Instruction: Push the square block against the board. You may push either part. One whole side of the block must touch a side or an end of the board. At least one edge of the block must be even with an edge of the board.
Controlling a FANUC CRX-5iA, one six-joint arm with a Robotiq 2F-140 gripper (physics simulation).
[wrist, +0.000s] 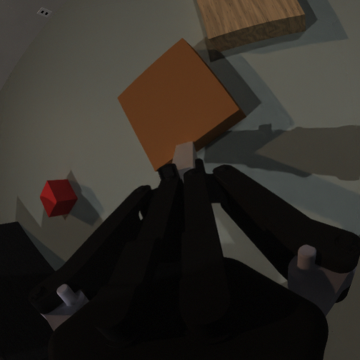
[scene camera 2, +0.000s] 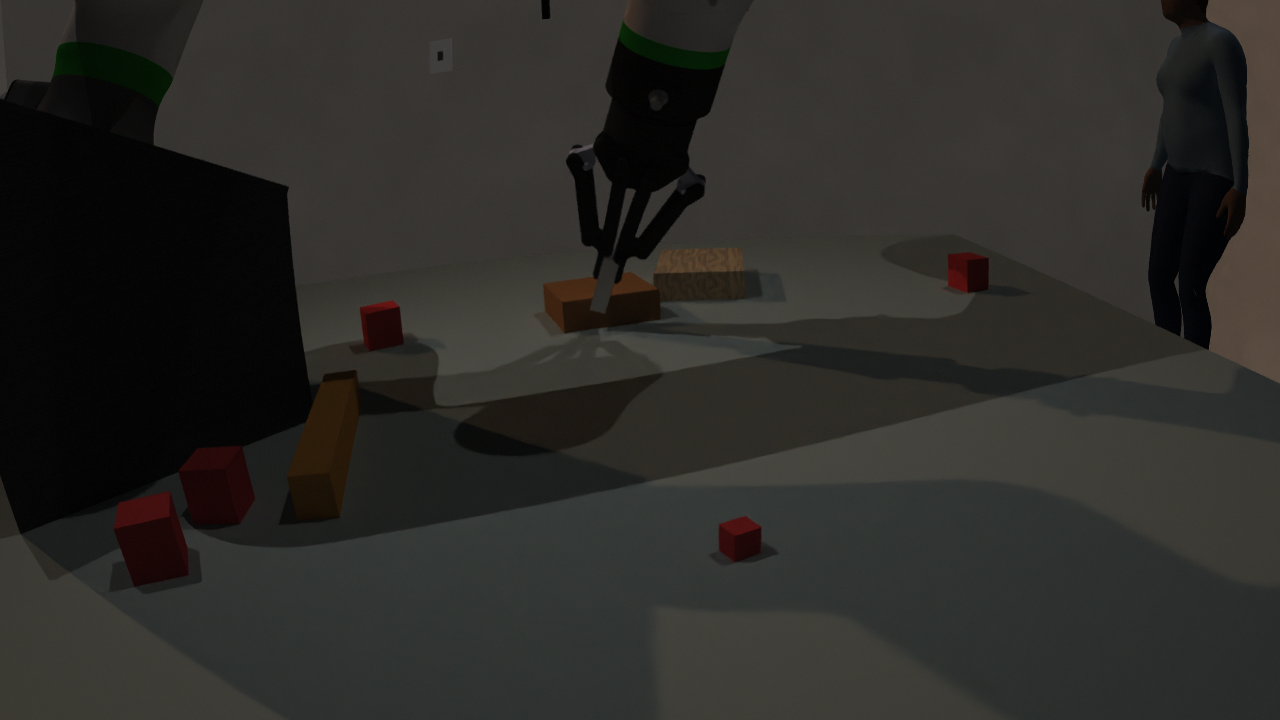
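Pixels of known places: gripper, between the fingertips: (scene camera 2: 599, 303); arm's base, origin of its link: (scene camera 2: 86, 155).
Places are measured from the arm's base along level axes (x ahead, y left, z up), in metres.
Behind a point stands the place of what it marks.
Observation:
The square block (scene camera 2: 570, 306) @(x 0.431, y 0.231, z -0.242 m) (wrist: 179, 97) is orange and lies flat on the table. The board (scene camera 2: 699, 277) @(x 0.562, y 0.333, z -0.243 m) (wrist: 252, 22) is a light wooden slab with visible grain, to the right of the block in the scene view and at the top of the wrist view. In the wrist view the block is turned at an angle to the board, and a gap shows between them. My gripper (scene camera 2: 602, 291) @(x 0.459, y 0.233, z -0.242 m) (wrist: 188, 156) is shut and points down at the block's near side, where its tips overlap the block's edge in both views. Whether the tips touch the block cannot be told.
Red cubes (scene camera 2: 382, 325) @(x 0.232, y 0.219, z -0.244 m) (wrist: 59, 198) (scene camera 2: 968, 272) @(x 0.891, y 0.324, z -0.243 m) (scene camera 2: 740, 539) @(x 0.551, y -0.227, z -0.255 m) (scene camera 2: 217, 485) @(x 0.228, y -0.187, z -0.240 m) (scene camera 2: 152, 538) @(x 0.216, y -0.265, z -0.239 m) lie around the table. A long orange-brown bar (scene camera 2: 324, 443) @(x 0.291, y -0.121, z -0.237 m) lies at the left, beside a large black box (scene camera 2: 152, 295) @(x 0.138, y -0.097, z -0.126 m). A person (scene camera 2: 1199, 116) stands beyond the table at the right.

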